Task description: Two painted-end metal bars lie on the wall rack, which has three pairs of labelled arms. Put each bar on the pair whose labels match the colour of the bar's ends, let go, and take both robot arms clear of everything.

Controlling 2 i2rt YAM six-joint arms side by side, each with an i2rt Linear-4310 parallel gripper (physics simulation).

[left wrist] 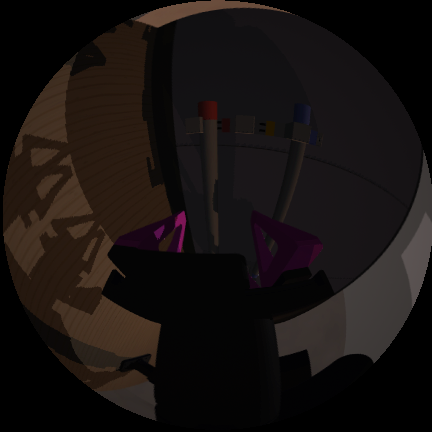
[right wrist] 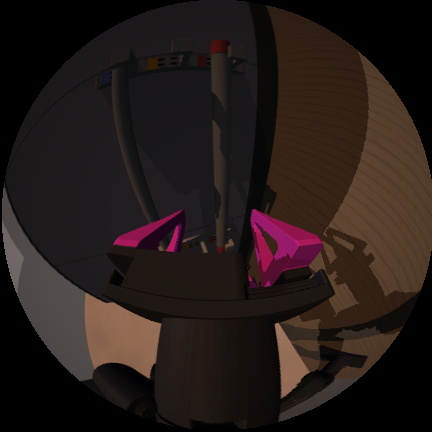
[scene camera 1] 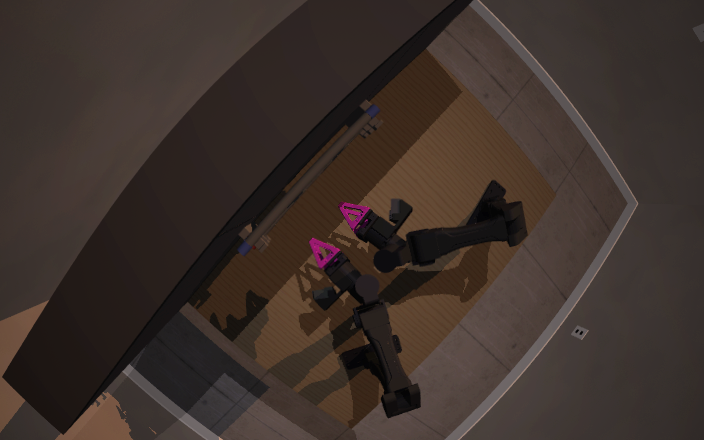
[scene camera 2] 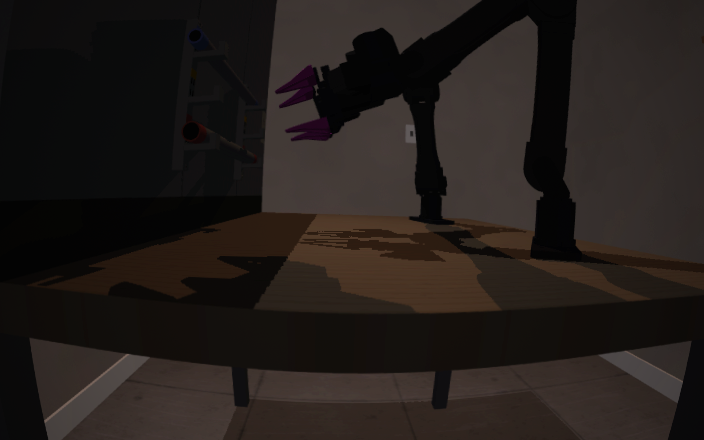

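Where they show: left gripper, fingertip midpoint: (left wrist: 217, 215) (scene camera 1: 313, 241) (scene camera 2: 280, 111); right gripper, fingertip midpoint: (right wrist: 217, 214) (scene camera 1: 341, 207) (scene camera 2: 284, 123); left arm's base, link origin: (scene camera 1: 372, 352) (scene camera 2: 553, 250); right arm's base, link origin: (left wrist: 135, 361) (scene camera 1: 486, 207) (scene camera 2: 430, 221).
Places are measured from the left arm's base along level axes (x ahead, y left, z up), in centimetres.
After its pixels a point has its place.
The blue-ended bar (scene camera 1: 311, 176) @(x 60.5, y 3.5, z 31.5 cm) (left wrist: 292, 175) @(x 53.2, y 14.6, z 30.3 cm) (right wrist: 120, 95) @(x 67.4, y -10.1, z 29.9 cm) lies across the top arms of the wall rack (scene camera 2: 180, 103) @(x 52.3, y 23.6, z 20.5 cm), beside the blue label (left wrist: 314, 137) (right wrist: 105, 77). The red-ended bar (scene camera 2: 194, 131) @(x 47.7, y 24.0, z 15.5 cm) (left wrist: 210, 165) @(x 52.6, y 14.3, z 16.4 cm) (right wrist: 220, 125) @(x 63.6, y -4.6, z 16.3 cm) lies on the lowest arms, beside the red label (left wrist: 226, 125) (right wrist: 202, 61). The middle arms, by the yellow label (left wrist: 270, 128) (right wrist: 152, 63), hold no bar. My left gripper (scene camera 1: 312, 239) @(x 44.7, y 7.3, z 21.0 cm) (left wrist: 217, 215) @(x 44.7, y 7.3, z 21.0 cm) and right gripper (scene camera 1: 341, 204) @(x 50.9, y -2.4, z 21.0 cm) (right wrist: 218, 212) @(x 50.9, y -2.4, z 21.0 cm) are open and empty, with a gap between their fingers and the rack.
The rack hangs on a dark wall panel (scene camera 2: 134, 114) @(x 46.4, y 35.5, z 16.2 cm) behind the wooden table (scene camera 1: 441, 150) @(x 58.1, y -42.3, z 0.0 cm) (scene camera 2: 394, 280) @(x 14.3, y 30.9, z 0.0 cm). In scene camera 1 the grippers are close side by side above the table, apart from each other, and both arms reach in from the lower right.
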